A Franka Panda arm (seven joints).
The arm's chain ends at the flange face. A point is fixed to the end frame.
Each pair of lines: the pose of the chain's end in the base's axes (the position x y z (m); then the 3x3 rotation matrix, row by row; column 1 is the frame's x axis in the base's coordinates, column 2 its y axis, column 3 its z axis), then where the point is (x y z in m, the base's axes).
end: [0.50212, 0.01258, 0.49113], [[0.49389, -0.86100, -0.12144], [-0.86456, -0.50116, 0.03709], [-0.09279, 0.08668, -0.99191]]
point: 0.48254 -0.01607 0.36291
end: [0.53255, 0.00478, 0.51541], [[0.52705, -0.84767, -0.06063], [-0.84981, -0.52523, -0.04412], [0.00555, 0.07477, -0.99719]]
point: 0.52195 -0.03439 0.38892
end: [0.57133, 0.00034, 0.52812], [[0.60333, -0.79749, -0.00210], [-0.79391, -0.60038, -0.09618], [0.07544, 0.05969, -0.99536]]
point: 0.57132 -0.04552 0.40345
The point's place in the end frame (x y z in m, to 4 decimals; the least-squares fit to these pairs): 0.0270 0.0201 0.1285
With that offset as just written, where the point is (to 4 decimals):
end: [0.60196, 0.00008, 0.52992], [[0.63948, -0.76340, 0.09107], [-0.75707, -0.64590, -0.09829], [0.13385, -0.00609, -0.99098]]
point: 0.6156 -0.0460 0.4061
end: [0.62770, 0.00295, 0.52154], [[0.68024, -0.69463, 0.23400], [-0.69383, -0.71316, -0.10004], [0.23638, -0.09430, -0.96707]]
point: 0.6622 -0.0430 0.4018
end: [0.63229, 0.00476, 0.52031], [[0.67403, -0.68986, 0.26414], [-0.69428, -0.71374, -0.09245], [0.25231, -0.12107, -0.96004]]
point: 0.6706 -0.0402 0.4013
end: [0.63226, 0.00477, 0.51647], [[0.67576, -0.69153, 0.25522], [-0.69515, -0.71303, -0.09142], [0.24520, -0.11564, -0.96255]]
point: 0.6694 -0.0401 0.3971
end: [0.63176, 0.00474, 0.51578], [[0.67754, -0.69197, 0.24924], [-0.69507, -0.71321, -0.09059], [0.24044, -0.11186, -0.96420]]
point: 0.6682 -0.0400 0.3961
